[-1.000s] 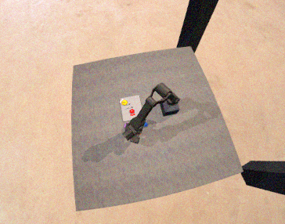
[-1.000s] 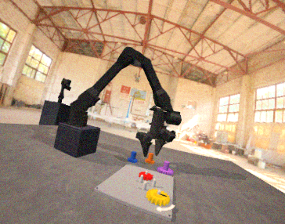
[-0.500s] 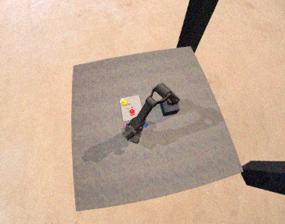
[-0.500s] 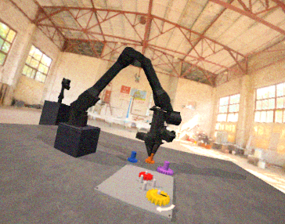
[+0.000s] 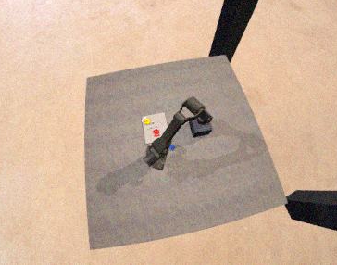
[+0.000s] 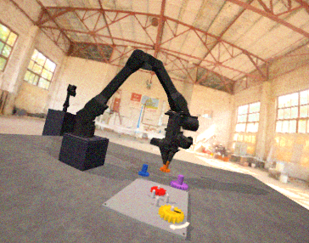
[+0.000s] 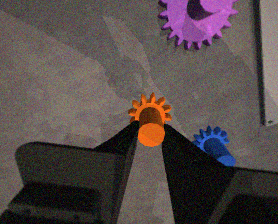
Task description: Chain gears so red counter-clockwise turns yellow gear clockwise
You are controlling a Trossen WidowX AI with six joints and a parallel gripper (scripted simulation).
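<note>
My gripper tip is 10 mm past the red gear, 180 mm to the left of it and 30 mm above it. Round my gripper tip: orange gear 10 mm below; then purple gear 60 mm ahead, 80 mm to the right, 30 mm below; then blue gear 80 mm behind, 40 mm to the right, 30 mm below.
</note>
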